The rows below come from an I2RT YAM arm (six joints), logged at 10 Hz.
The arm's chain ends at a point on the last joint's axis. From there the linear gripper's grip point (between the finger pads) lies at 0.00 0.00 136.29 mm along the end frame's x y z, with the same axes.
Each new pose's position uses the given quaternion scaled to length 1; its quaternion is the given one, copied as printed.
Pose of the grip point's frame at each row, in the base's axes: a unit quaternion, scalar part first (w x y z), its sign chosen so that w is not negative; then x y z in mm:
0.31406, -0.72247, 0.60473, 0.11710, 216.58, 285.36, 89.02
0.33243, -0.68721, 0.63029, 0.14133, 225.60, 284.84, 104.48
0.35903, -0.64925, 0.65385, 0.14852, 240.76, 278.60, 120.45
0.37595, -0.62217, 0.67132, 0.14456, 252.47, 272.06, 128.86
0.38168, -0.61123, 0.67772, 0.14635, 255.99, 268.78, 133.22
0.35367, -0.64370, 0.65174, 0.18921, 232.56, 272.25, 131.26
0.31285, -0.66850, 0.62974, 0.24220, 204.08, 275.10, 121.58
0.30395, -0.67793, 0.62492, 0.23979, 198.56, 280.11, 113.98
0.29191, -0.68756, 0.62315, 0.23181, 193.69, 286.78, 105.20
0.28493, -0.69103, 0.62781, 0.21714, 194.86, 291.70, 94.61
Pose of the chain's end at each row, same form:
0.31406, -0.72247, 0.60473, 0.11710, 187.87, 204.21, 194.69
0.33243, -0.68721, 0.63029, 0.14133, 194.96, 198.29, 205.20
0.35903, -0.64925, 0.65385, 0.14852, 203.06, 188.59, 215.59
0.37595, -0.62217, 0.67132, 0.14456, 208.19, 181.85, 220.93
0.38168, -0.61123, 0.67772, 0.14635, 209.86, 178.15, 223.96
0.35367, -0.64370, 0.65174, 0.18921, 202.93, 176.58, 223.70
0.31285, -0.66850, 0.62974, 0.24220, 194.51, 176.52, 215.20
0.30395, -0.67793, 0.62492, 0.23979, 191.10, 183.10, 209.41
0.29191, -0.68756, 0.62315, 0.23181, 187.55, 192.70, 203.62
0.28493, -0.69103, 0.62781, 0.21714, 187.00, 200.87, 195.92

